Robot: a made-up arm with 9 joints. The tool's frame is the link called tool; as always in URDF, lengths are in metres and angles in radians.
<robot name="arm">
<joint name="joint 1" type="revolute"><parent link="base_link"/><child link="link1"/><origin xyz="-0.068 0.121 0.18" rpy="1.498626 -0.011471 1.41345"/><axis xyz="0 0 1"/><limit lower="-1.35" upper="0.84"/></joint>
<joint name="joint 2" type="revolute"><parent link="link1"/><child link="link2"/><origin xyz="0.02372 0.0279 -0.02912" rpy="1.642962 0.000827 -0.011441"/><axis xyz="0 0 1"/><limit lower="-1.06" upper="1.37"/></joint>
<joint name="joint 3" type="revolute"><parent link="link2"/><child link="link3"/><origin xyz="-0.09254 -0.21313 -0.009" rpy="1.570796 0 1.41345"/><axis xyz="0 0 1"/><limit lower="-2.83" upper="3.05"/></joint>
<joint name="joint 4" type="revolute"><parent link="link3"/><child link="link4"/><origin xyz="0.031 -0.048 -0.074" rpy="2.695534 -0.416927 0.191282"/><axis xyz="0 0 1"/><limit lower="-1.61" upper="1.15"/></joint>
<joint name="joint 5" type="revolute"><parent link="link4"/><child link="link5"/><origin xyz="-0.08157 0.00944 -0.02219" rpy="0 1.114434 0"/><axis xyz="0 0 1"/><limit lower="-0.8" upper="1.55"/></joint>
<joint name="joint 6" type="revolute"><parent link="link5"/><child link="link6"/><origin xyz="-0.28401 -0.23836 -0.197" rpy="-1.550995 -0.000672 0.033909"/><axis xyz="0 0 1"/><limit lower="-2.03" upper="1.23"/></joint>
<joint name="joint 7" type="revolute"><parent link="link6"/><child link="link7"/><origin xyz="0.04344 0.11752 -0.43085" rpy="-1.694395 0.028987 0.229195"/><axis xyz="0 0 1"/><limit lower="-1.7" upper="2.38"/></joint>
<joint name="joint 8" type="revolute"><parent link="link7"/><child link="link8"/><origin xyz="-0.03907 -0.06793 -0.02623" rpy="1.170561 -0.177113 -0.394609"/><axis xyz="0 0 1"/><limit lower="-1.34" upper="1.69"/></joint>
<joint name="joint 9" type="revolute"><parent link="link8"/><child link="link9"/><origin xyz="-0.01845 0.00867 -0.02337" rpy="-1.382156 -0.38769 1.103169"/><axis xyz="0 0 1"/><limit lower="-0.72" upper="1.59"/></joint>
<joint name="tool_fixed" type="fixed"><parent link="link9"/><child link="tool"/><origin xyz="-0.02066 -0.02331 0.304" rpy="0.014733 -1.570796 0"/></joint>
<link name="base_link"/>
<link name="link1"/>
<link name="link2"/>
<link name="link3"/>
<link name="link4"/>
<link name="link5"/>
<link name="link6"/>
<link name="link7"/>
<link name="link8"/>
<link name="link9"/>
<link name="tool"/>
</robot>
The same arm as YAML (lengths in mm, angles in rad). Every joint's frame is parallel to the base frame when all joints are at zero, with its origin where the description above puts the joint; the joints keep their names.
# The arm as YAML. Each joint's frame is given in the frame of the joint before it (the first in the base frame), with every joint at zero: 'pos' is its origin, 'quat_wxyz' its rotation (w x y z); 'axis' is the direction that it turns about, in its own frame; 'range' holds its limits. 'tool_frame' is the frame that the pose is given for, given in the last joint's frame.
length_unit: mm
angle_unit: rad
joints:
  - joint: joint 1
    pos: [-68.0, 121.0, 180.0]
    quat_wxyz: [1.0, 0.0, 0.0, 0.0]
    axis: [0.984946, -0.157107, 0.072103]
    range: [-1.35, 0.84]
  - joint: joint 2
    pos: [-27.0, 28.0, 26.0]
    quat_wxyz: [1.0, 0.0, 0.0, 0.0]
    axis: "-z"
    range: [-1.06, 1.37]
  - joint: joint 3
    pos: [-225.0, -58.0, 9.0]
    quat_wxyz: [1.0, 0.0, 0.0, 0.0]
    axis: "+y"
    range: [-2.83, 3.05]
  - joint: joint 4
    pos: [31.0, -74.0, 48.0]
    quat_wxyz: [1.0, 0.0, 0.0, 0.0]
    axis: [0.440686, -0.824874, 0.354089]
    range: [-1.61, 1.15]
  - joint: joint 5
    pos: [-83.0, -11.0, 15.0]
    quat_wxyz: [1.0, 0.0, 0.0, 0.0]
    axis: "+x"
    range: [-0.8, 1.55]
  - joint: joint 6
    pos: [-197.0, -355.0, -107.0]
    quat_wxyz: [1.0, 0.0, 0.0, 0.0]
    axis: [0.0198, 0.362993, 0.931582]
    range: [-2.03, 1.23]
  - joint: joint 7
    pos: [-126.0, -115.0, -415.0]
    quat_wxyz: [1.0, 0.0, 0.0, 0.0]
    axis: [-0.968013, -0.250503, -0.0141]
    range: [-1.7, 2.38]
  - joint: joint 8
    pos: [27.0, -4.0, 78.0]
    quat_wxyz: [1.0, 0.0, 0.0, 0.0]
    axis: [-0.364613, -0.173606, 0.914832]
    range: [-1.34, 1.69]
  - joint: joint 9
    pos: [9.0, -16.0, -25.0]
    quat_wxyz: [1.0, 0.0, 0.0, 0.0]
    axis: "-y"
    range: [-0.72, 1.59]
tool_frame:
  pos: [21.0, -304.0, 23.0]
  quat_wxyz: [0.499999, -0.5, 0.5, -0.5]

